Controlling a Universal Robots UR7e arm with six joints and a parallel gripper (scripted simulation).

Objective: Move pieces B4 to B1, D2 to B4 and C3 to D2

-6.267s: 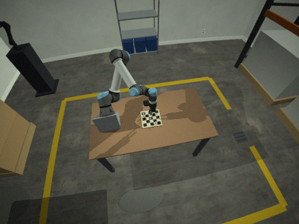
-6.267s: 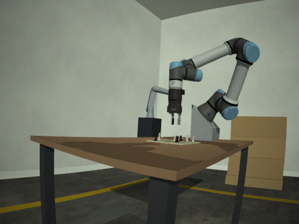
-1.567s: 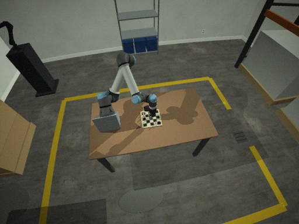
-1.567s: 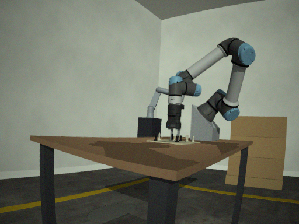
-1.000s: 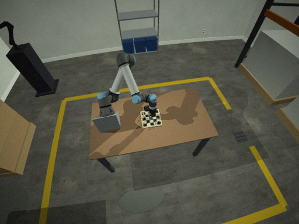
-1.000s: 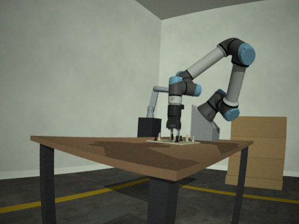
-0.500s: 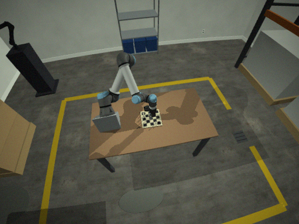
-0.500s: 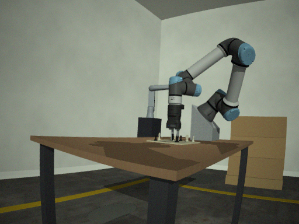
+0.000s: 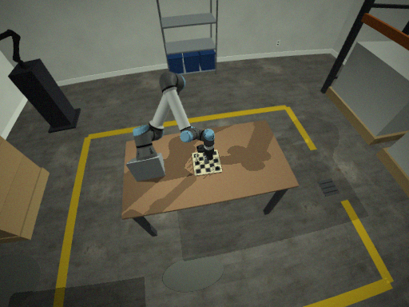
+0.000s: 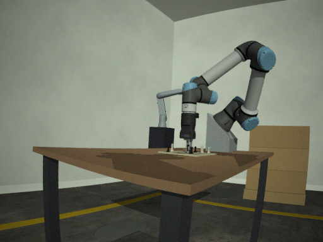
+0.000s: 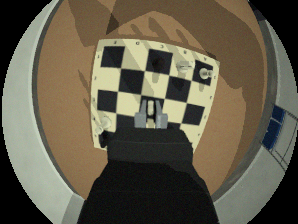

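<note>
My hand is 3 cm above the chessboard. Also, from my hand: black piece 4 cm ahead, 4 cm to the left, 1 cm below; white piece 7 cm behind, 4 cm to the left, 1 cm below.
</note>
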